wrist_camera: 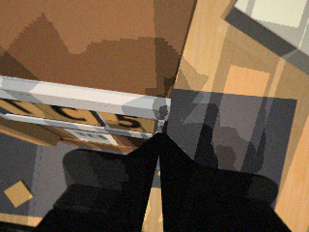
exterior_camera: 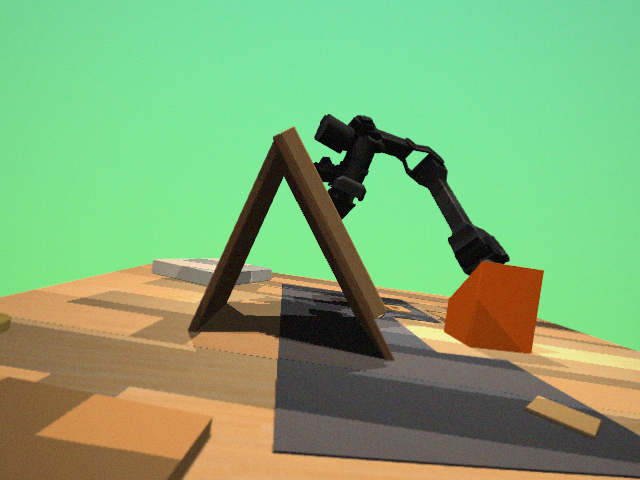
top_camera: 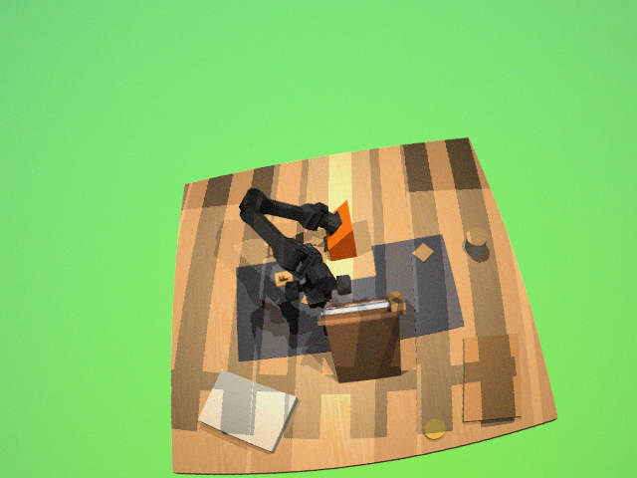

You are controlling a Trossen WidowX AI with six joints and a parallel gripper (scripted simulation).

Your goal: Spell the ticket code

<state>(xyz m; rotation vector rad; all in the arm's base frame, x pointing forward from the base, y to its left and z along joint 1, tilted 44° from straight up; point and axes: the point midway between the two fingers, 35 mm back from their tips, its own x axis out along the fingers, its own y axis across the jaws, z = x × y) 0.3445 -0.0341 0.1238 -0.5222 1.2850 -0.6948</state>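
The white ticket lies 20 mm behind my gripper tip, 120 mm to the left of it and 90 mm below it. The rest, counted from my gripper tip: dark mat 140 mm behind, 80 mm to the left, 180 mm below; flat tan slab 350 mm ahead, 460 mm to the left, 170 mm below.
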